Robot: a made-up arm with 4 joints.
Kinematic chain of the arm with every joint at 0, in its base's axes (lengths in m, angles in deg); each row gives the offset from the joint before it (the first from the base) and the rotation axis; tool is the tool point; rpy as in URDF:
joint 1: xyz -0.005 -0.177 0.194 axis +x
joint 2: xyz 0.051 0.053 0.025 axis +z
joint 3: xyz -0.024 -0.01 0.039 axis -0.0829 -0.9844 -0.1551
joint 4: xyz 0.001 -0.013 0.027 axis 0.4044 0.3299 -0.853
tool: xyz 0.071 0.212 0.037 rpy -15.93 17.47 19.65
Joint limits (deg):
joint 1: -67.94..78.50
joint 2: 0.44..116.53
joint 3: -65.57..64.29
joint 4: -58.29..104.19
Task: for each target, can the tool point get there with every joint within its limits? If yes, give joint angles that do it. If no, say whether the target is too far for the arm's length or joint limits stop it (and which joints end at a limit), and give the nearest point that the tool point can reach.
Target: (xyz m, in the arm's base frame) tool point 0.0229 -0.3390 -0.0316
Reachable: no: joint limits stop it (at a limit: joint 1, joint 2, joint 3) | nearest point 0.0360 -0.2379 -0.0040 | short by 0.106 m
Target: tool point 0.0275 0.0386 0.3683
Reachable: yes | joints 14.21 9.46 0.00 -9.81
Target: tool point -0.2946 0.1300 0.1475
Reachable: no: too far | nearest point -0.1355 0.0220 0.1639 | short by 0.193 m
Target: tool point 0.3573 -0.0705 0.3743
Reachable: no: too far | nearest point 0.2482 -0.0912 0.3392 | short by 0.116 m
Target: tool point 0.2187 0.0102 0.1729
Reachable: yes | joints -37.62 21.69 -10.17 59.22
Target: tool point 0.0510 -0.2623 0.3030
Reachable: no: joint limits stop it (at a limit: joint 2, joint 4) | nearest point -0.0278 -0.2810 0.3269 | short by 0.084 m
